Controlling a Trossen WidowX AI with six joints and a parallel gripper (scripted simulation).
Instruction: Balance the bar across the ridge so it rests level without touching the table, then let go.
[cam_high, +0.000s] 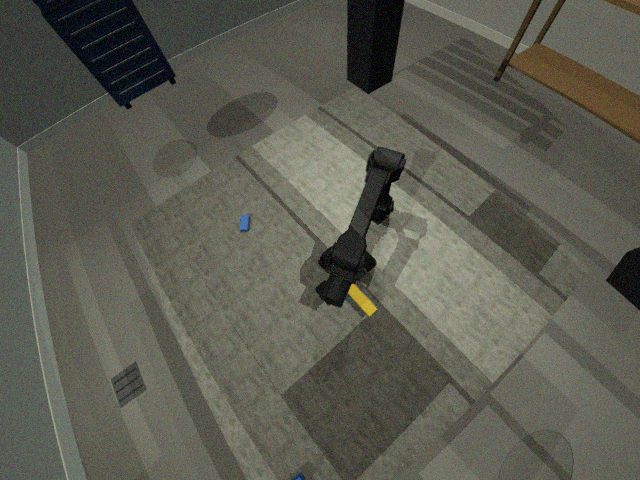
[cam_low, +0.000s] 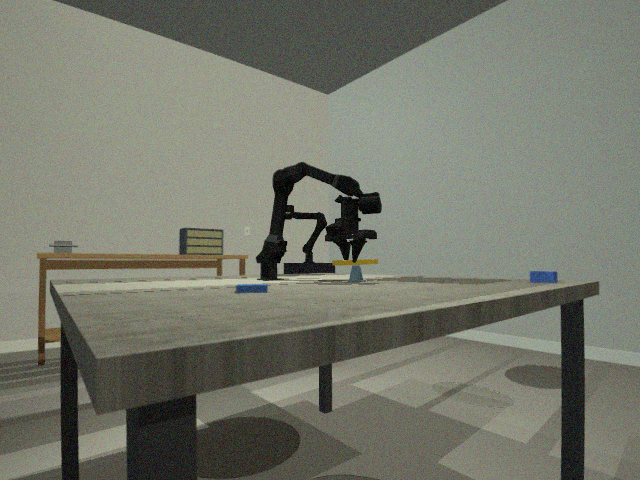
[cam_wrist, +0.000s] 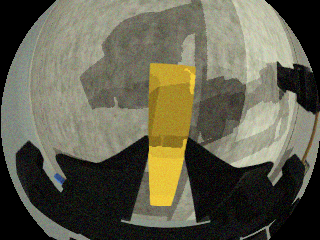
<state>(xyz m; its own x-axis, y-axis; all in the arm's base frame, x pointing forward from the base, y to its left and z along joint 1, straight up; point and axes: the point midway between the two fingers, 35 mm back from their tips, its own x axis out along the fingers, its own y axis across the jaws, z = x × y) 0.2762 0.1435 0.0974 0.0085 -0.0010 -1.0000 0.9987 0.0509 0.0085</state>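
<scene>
The yellow bar is 3 cm to the left of my gripper tip. Round my gripper tip: flat blue block: 15 cm ahead, 44 cm to the right, 5 cm below.
</scene>
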